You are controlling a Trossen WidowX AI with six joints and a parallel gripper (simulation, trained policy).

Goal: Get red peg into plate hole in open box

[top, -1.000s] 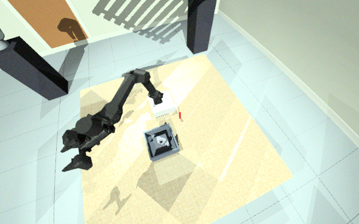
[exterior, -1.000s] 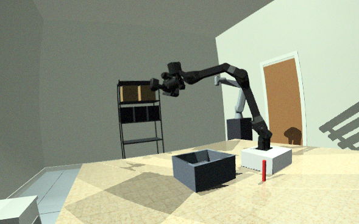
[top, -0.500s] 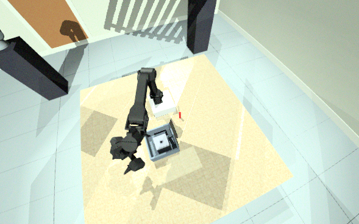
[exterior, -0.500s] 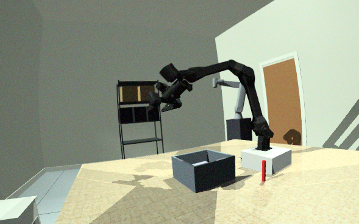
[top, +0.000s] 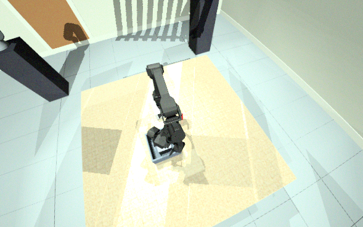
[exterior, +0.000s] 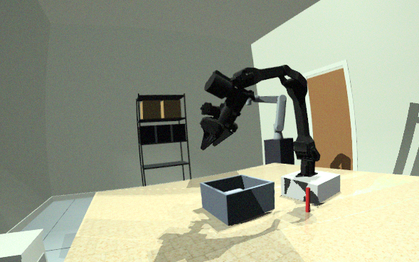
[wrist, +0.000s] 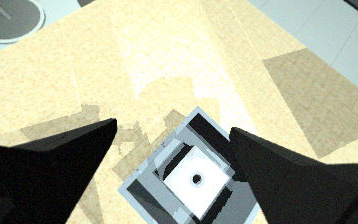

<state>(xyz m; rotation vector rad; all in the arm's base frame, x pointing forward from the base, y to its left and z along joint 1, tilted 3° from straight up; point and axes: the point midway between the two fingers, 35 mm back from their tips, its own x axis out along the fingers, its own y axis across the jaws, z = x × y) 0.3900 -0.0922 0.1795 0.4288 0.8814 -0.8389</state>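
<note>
My gripper tip is now 230 mm past the red peg, 210 mm to the right of it and 190 mm above it. Also, from my gripper tip: grey box (90 mm behind, 10 mm to the left, 210 mm below).
</note>
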